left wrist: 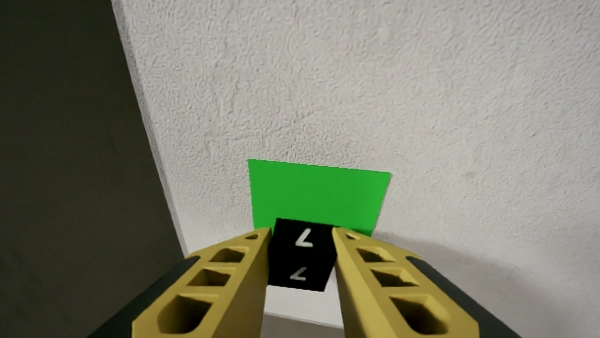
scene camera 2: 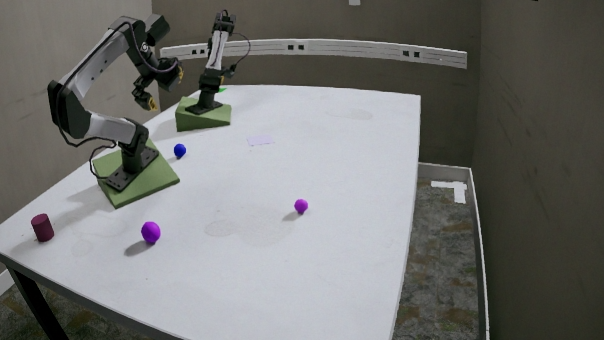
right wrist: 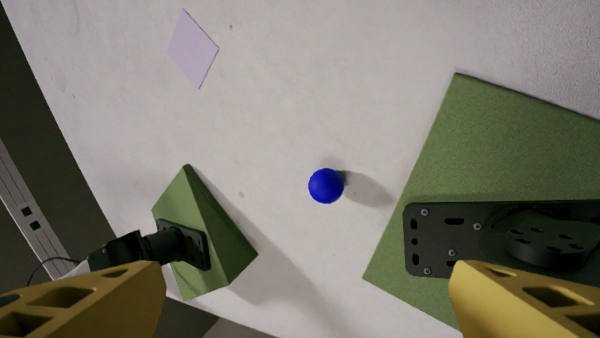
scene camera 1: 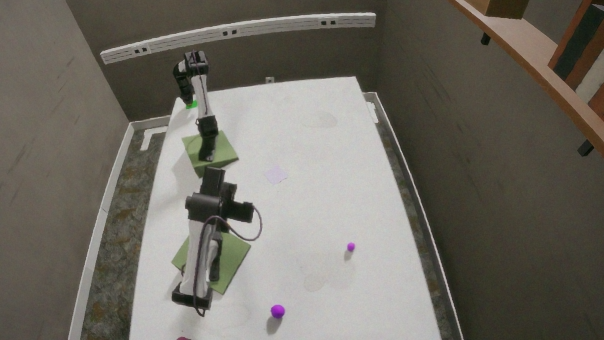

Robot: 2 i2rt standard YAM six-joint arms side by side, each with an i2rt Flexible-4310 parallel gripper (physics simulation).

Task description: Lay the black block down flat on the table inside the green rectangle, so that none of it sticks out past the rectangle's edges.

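Frame: origin at the left arm's base, x right, y ahead, z up, level; millimetres.
Seen in the pictures: left gripper, fingertip midpoint: (left wrist: 302,235) (scene camera 1: 191,102); right gripper, fingertip midpoint: (scene camera 2: 167,96) (right wrist: 307,277); left arm's base, link origin: (scene camera 2: 204,107) (right wrist: 182,241) (scene camera 1: 208,147); right arm's base, link origin: (scene camera 2: 132,168) (right wrist: 521,240).
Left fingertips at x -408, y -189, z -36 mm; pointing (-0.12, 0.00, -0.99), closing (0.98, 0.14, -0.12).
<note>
Offsets run from my left fingertips to a thing's top centre. "spot": to the spot under its first point.
The green rectangle @[spot: dx +17, dy +8, dz -9 mm] (scene camera 1: 192,105) (scene camera 2: 222,90) (left wrist: 320,192) lies near a table corner, its near part hidden by the block and fingers in the left wrist view. My left gripper (left wrist: 302,235) is shut on the black block @[dx +1, dy -12, dz +14 mm] (left wrist: 303,255), a small black box with white marks. The block overlaps the rectangle's near part in that view, with white table showing beyond its near side; the gap beneath it cannot be judged. In scene camera 1 my left gripper (scene camera 1: 189,102) is right at the rectangle and the block cannot be made out. My right gripper (scene camera 2: 166,90) (right wrist: 307,277) is open and empty, raised above the table.
A blue ball @[dx +741, dy +303, dz +32 mm] (scene camera 2: 180,150) (right wrist: 326,185) lies between the green arm bases. Two purple balls @[dx +1151, dy +506, dz +36 mm] (scene camera 1: 278,311) @[dx +924, dy +776, dz +19 mm] (scene camera 1: 351,247), a lilac square @[spot: dx +559, dy +506, dz -10 mm] (scene camera 1: 276,174) (right wrist: 193,50) and a dark red cylinder @[dx +1279, dy +188, dz +43 mm] (scene camera 2: 43,227) are on the table. The table's edge (left wrist: 145,110) runs left of the rectangle.
</note>
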